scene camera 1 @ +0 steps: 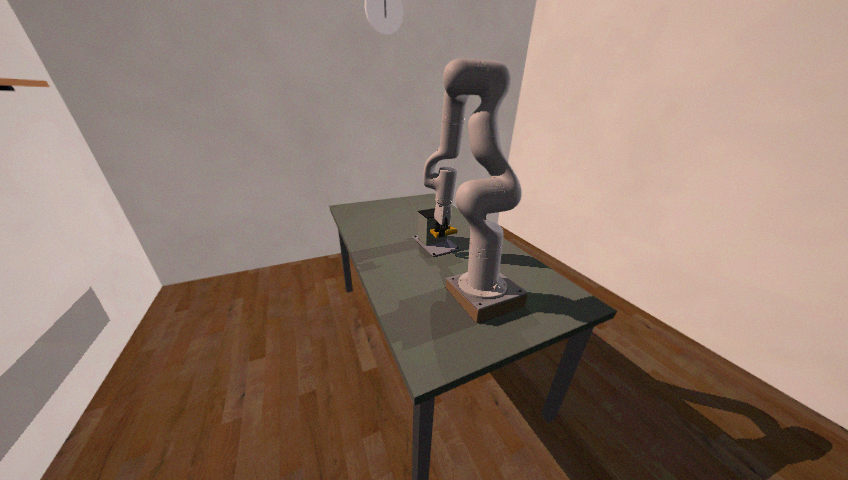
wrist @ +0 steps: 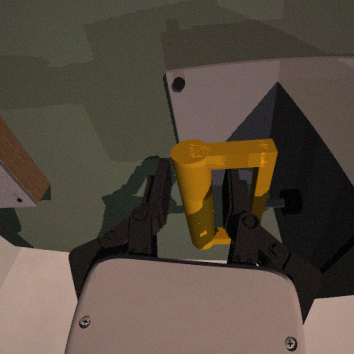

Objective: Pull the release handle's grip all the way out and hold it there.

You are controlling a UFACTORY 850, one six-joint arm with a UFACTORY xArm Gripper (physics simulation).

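Observation:
The yellow release handle [scene camera 1: 452, 230] [wrist: 267, 160] is a rectangular frame with a thick round grip bar [wrist: 196, 200] on the side away from its box. A short grey rod [wrist: 274, 203] joins the frame to a black collar [wrist: 291, 201] on the dark box [scene camera 1: 424, 229] [wrist: 315, 160]. My gripper [scene camera 1: 441, 229] [wrist: 196, 172] is partly open and points down at the handle. In the wrist view its left finger is outside the grip bar, with a small gap. Its right finger is inside the frame's opening, between the bar and the frame's far side.
The box stands on a pale bolted plate [scene camera 1: 436, 250] [wrist: 225, 100] on the green-grey table [scene camera 1: 410, 350] [wrist: 45, 30]. My arm's base block [scene camera 1: 476, 304] [wrist: 22, 165] is nearer the scene camera, with its wooden side facing out.

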